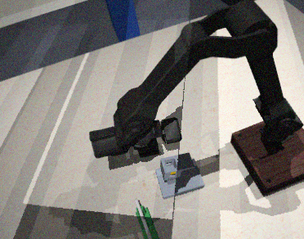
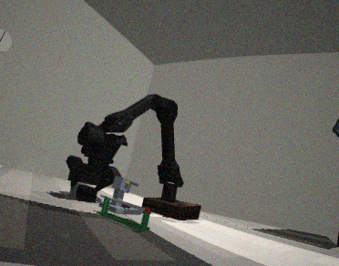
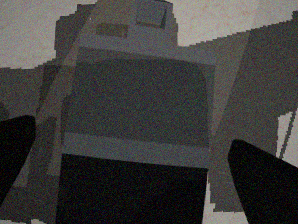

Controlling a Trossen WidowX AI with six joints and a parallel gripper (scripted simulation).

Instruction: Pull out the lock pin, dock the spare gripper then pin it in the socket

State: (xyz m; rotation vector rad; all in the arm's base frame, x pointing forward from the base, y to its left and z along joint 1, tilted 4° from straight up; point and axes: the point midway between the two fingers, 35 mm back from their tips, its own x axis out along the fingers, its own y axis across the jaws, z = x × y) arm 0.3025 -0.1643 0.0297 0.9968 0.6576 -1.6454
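My gripper tip is now 1 cm to the left of the spare gripper and 1 cm above it. Also, from my gripper tip: grey mount (14 cm to the left, 2 cm behind, 2 cm above); then green rack (24 cm to the left, 11 cm ahead, 1 cm below).
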